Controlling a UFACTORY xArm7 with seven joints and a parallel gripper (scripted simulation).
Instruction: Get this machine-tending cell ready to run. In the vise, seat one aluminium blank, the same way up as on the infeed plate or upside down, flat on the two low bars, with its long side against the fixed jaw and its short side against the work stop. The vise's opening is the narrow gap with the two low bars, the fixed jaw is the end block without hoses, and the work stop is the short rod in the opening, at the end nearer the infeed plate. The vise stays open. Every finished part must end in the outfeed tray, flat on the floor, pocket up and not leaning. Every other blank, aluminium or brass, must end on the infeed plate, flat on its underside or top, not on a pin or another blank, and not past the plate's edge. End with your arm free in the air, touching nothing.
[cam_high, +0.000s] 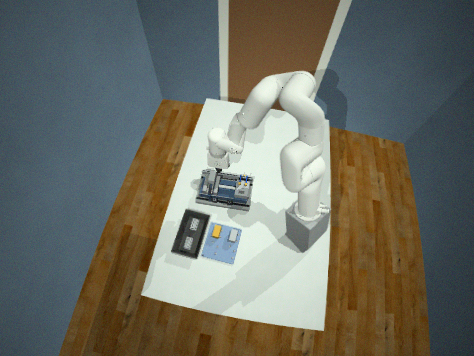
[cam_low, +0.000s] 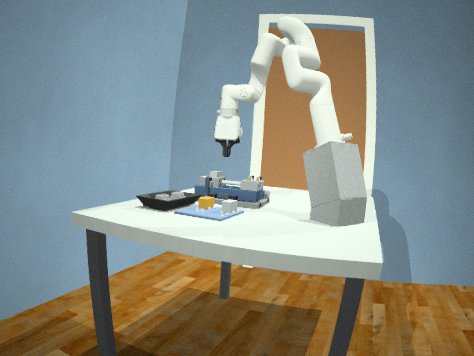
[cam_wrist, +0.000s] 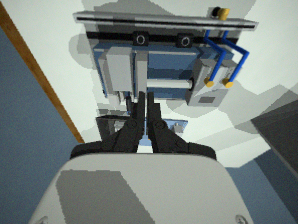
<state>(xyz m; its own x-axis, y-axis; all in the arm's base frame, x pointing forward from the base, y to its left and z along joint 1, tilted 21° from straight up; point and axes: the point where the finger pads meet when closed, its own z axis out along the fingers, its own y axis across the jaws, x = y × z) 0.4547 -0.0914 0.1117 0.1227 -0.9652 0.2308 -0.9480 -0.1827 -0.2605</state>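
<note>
Right now my hand is 12 cm above the fixed jaw, 6 cm short of it and 4 cm to the right of it. The rest, counted from my hand: vise (16 cm below, 4 cm behind, 3 cm to the left); then hosed end block (13 cm behind, 12 cm below, 2 cm to the left); then grey rail (16 cm below, 6 cm to the right, 3 cm behind).
</note>
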